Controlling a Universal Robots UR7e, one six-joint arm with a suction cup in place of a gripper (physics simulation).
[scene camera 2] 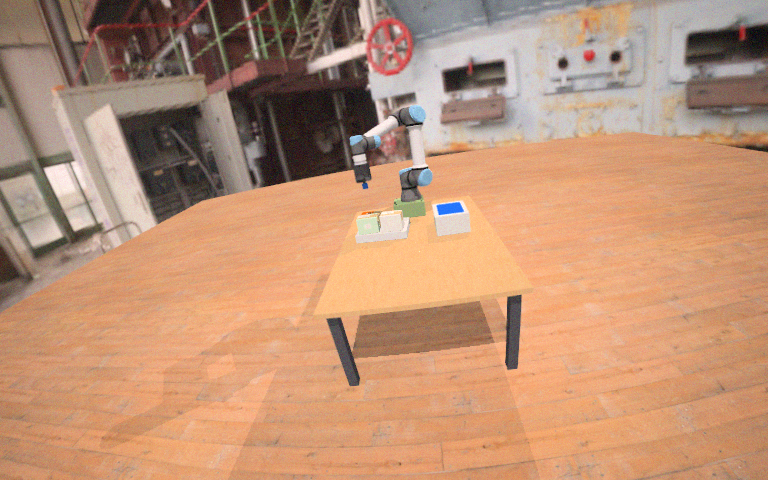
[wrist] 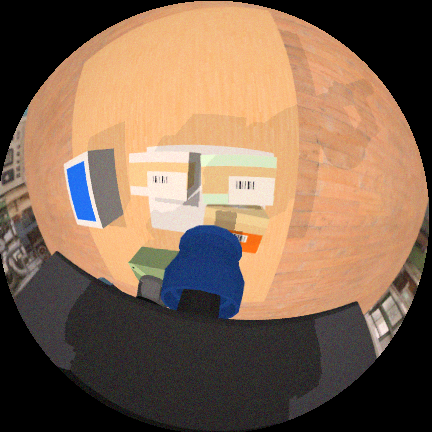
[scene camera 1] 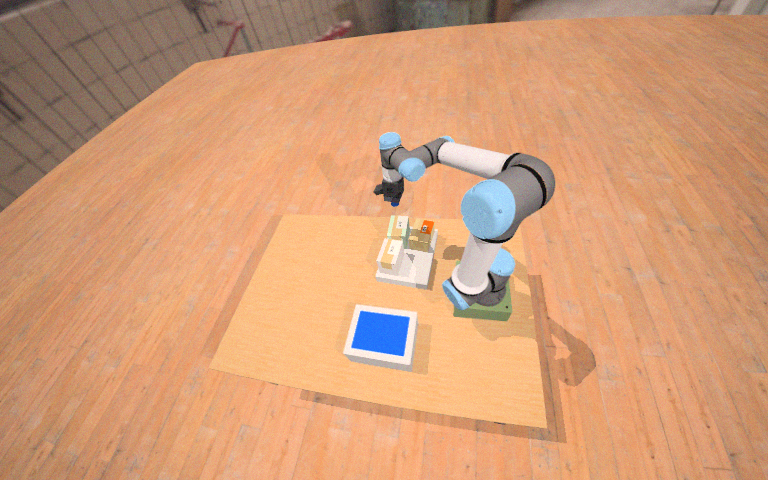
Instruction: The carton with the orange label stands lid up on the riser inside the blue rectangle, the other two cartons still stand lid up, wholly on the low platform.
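Observation:
The carton with the orange label (scene camera 1: pixel 427 226) (wrist: pixel 252 242) stands lid up at the back of the low platform (scene camera 1: pixel 416 275) (scene camera 2: pixel 382 238) (wrist: pixel 175 218). My blue suction cup partly covers it in the wrist view. The pale green carton (scene camera 1: pixel 398 227) (scene camera 2: pixel 368 225) (wrist: pixel 240 173) stands lid up beside it. The white carton (scene camera 1: pixel 390 255) (scene camera 2: pixel 391 221) (wrist: pixel 167 186) stands lid up on the platform's side nearer the riser. The riser (scene camera 1: pixel 380 361) (scene camera 2: pixel 451 225) (wrist: pixel 108 190) bears the blue rectangle (scene camera 1: pixel 380 332) (scene camera 2: pixel 450 208) (wrist: pixel 82 192), with no carton on it. My gripper (scene camera 1: pixel 394 203) (scene camera 2: pixel 364 185) is open, above the cartons, holding nothing.
The arm's green base block (scene camera 1: pixel 482 311) (scene camera 2: pixel 409 207) (wrist: pixel 155 257) stands on the wooden table (scene camera 1: pixel 294 316) (scene camera 2: pixel 424 271) (wrist: pixel 190 75), beside the platform and riser. The arm reaches from it over the platform's back side.

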